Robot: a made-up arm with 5 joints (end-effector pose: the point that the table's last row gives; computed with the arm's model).
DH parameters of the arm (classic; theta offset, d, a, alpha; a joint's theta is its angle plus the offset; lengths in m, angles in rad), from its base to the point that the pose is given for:
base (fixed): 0 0.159 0.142 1.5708
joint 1: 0 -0.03 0.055 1.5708
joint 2: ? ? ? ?
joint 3: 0 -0.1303 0.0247 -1.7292
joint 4: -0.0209 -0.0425 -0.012 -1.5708
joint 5: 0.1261 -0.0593 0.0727 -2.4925
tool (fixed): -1.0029 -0.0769 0 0
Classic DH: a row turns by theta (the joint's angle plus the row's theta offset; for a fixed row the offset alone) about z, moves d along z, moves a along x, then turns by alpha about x.
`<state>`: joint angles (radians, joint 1 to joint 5).
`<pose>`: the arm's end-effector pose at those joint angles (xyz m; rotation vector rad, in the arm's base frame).
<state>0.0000 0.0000 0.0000 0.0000 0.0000</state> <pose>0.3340 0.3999 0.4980 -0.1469 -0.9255 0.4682</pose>
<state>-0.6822 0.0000 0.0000 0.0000 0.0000</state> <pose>0.5048 0.3999 0.3010 0.0175 -0.2566 0.4740</pose>
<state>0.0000 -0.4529 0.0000 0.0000 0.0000</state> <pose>0.1583 0.4226 0.4980 0.0663 -0.9596 0.8863</pose>
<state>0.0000 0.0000 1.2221 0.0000 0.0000</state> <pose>0.3189 0.3457 0.4102 -1.1459 -0.5248 1.1623</pose>
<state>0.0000 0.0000 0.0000 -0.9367 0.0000</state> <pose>0.2801 0.3746 0.4980 0.3082 -0.9594 1.3296</pose>
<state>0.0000 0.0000 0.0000 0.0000 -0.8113</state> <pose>0.3340 0.3488 0.4530 -0.8817 -0.6898 0.8243</pose>
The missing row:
joint 2: -1.5499 -0.354 0.282 1.7292
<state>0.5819 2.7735 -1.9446 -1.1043 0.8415</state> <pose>-0.0087 -0.1800 0.5053 1.0923 2.2526 0.4251</pose>
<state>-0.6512 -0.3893 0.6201 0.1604 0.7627</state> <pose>0.3715 0.4492 0.4070 0.3631 -0.3895 0.6011</pose>
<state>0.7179 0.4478 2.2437 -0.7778 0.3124</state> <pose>0.1341 0.2265 0.5084 -1.2886 0.3285 0.8151</pose>
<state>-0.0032 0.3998 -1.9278 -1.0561 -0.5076</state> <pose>0.4194 0.2563 0.5484 0.4088 -2.2040 -0.3455</pose>
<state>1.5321 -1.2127 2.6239 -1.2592 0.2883</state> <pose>-0.1703 0.1688 0.0127 -2.8067 0.5323 0.0593</pose>
